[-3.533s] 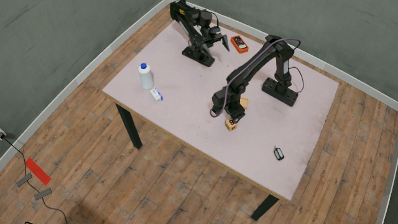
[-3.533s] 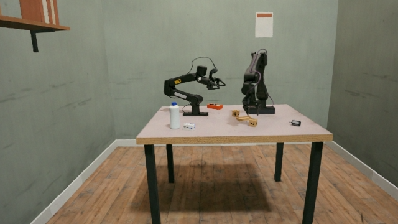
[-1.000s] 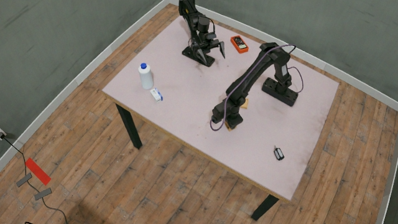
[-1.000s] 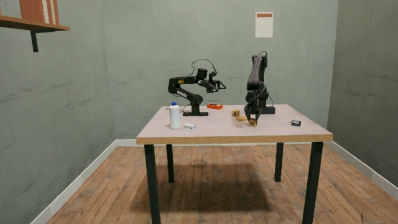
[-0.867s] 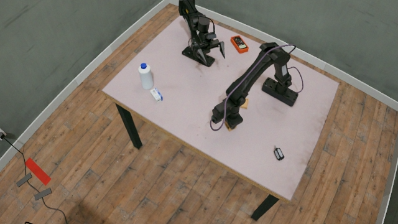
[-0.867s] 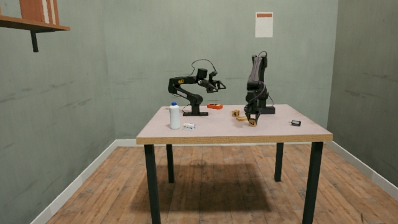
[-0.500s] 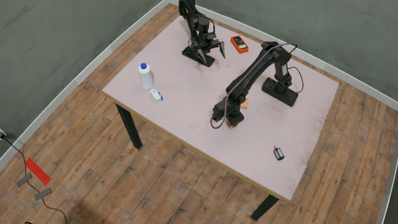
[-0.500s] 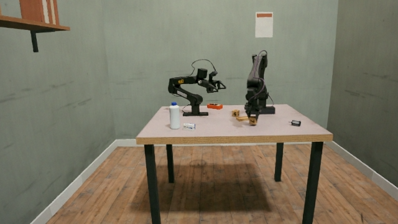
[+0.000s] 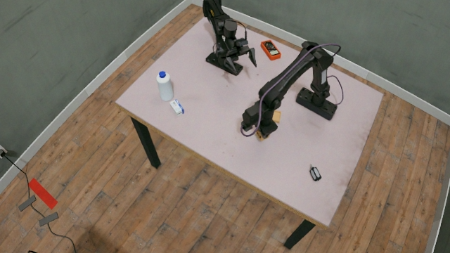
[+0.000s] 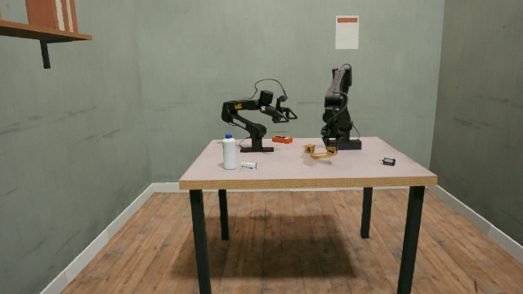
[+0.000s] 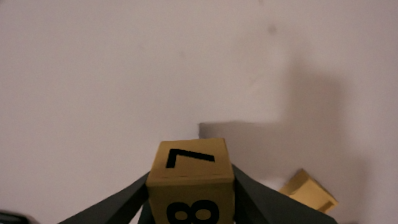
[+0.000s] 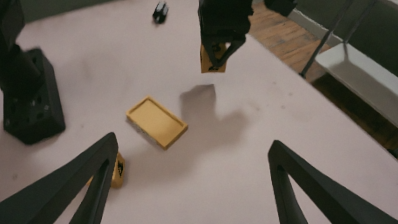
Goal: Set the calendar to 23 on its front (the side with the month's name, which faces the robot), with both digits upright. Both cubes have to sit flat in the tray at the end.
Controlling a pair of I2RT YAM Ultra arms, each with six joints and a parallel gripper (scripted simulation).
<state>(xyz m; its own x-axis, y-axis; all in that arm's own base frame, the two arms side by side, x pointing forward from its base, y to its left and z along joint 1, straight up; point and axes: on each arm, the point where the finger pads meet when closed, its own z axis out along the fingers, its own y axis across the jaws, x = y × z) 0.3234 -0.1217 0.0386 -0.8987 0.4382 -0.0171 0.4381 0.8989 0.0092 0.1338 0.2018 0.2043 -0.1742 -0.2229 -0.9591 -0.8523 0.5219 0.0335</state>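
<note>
Right now my left hand is 14 cm past the wooden tray, 3 cm to the left of it and 7 cm above it. The rest, counted from my left hand: number cube: right at my left hand; then white bottle: 1 cm ahead, 51 cm to the right; then black object: 2 cm ahead, 28 cm to the left, 6 cm below.
</note>
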